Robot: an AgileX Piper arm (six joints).
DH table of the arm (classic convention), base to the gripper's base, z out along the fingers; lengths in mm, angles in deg. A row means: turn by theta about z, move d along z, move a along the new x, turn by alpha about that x. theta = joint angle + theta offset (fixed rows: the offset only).
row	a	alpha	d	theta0
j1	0	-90	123	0
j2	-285.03	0	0	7.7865
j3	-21.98	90	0	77.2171
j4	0	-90	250.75	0
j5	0	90	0	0
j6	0	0	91	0
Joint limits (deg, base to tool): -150..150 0..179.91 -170..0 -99.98..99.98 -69.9..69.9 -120..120
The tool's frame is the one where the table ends.
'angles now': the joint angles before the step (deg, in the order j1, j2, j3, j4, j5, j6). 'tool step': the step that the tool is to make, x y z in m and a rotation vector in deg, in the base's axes. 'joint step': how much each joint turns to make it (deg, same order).
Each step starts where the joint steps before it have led.
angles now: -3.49 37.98 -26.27 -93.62 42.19 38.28
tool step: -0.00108 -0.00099 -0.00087 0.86 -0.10 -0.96
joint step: 0.00 0.00 0.00 0.97 0.85 0.00
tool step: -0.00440 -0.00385 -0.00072 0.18 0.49 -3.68
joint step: 0.01 0.00 0.00 1.21 3.62 -0.89
